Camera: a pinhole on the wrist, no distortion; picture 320 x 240 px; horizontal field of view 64.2 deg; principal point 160.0 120.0 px. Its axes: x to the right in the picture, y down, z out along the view. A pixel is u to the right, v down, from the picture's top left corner.
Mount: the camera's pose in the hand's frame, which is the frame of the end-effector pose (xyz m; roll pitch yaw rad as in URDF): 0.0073 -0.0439 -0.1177 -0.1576 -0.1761 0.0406
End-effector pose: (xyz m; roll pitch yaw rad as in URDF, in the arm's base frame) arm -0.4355 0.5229 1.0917 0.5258 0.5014 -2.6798
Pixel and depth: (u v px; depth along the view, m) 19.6 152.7 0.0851
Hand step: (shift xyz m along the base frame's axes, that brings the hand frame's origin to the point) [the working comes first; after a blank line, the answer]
In the camera's frame: -0.0468 0.0109 0.0851

0.0655 0.0289 -0.0178
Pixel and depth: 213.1 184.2 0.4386
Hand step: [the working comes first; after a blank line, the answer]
In the camera's frame: 0.0913 0.1104 0.4386

-0.1740 -0.0440 0.2844
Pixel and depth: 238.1 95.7 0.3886
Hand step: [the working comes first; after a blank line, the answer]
In the camera's frame: 0.1190 -0.0370 0.3886

-0.2171 0.0696 0.1832
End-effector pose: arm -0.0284 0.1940 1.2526 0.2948 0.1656 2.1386
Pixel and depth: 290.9 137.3 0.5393
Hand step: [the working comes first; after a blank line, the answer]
In the camera's frame: 0.2768 0.0366 0.5393

-0.0948 0.2419 0.4183
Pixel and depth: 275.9 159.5 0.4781
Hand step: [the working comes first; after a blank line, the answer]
In the camera's frame: 0.2172 0.0740 0.4781

-0.1026 0.1679 0.3620
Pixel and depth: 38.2 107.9 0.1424
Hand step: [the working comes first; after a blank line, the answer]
In the camera's frame: -0.0680 -0.0068 0.1424

0.0733 -0.0527 0.0142
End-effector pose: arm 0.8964 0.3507 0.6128 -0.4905 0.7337 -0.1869
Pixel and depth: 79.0 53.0 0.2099
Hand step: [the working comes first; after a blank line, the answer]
In the camera's frame: -0.0667 -0.0551 0.2099

-0.0037 -0.0219 0.1426
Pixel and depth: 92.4 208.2 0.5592
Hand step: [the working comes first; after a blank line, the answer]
In the camera's frame: -0.1482 0.1934 0.5592

0.0384 0.3722 0.3253
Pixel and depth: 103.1 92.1 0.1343
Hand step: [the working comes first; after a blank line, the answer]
In the camera's frame: -0.0300 -0.0147 0.1343

-0.0212 -0.0267 0.0511
